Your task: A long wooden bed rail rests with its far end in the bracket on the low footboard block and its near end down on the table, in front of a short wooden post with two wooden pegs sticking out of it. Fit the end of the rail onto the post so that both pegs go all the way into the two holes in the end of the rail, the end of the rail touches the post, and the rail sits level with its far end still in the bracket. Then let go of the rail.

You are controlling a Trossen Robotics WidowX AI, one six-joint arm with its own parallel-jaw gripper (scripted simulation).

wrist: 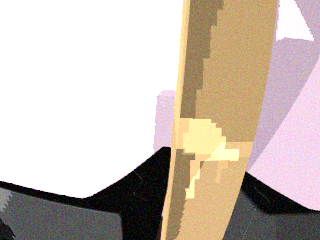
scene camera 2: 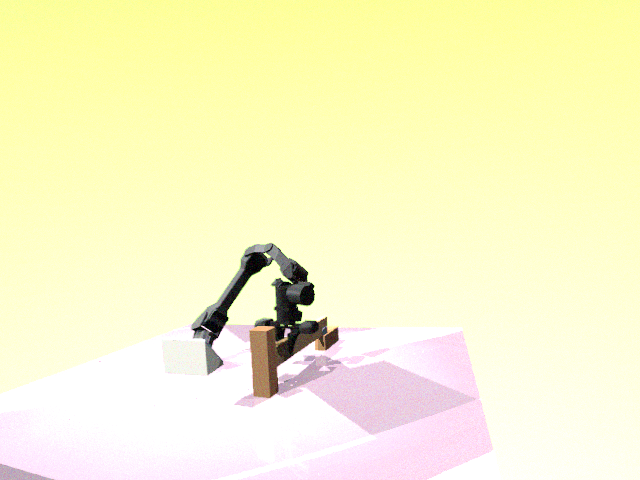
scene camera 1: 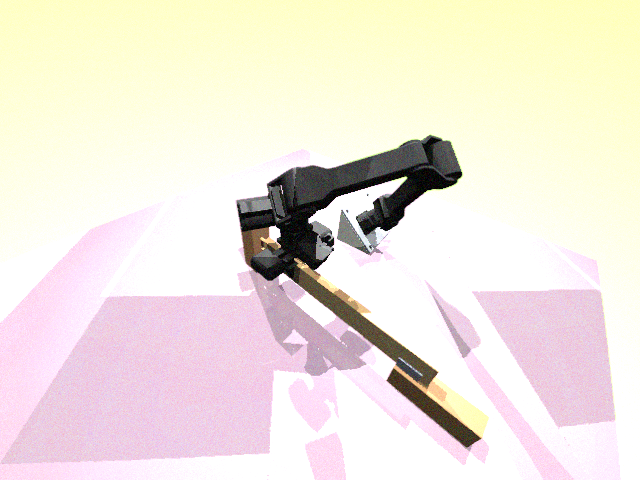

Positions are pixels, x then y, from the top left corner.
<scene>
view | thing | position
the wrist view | gripper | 187,156
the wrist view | long wooden rail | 224,60
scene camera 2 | gripper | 287,353
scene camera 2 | long wooden rail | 303,340
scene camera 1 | gripper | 294,274
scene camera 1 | long wooden rail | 388,339
</scene>
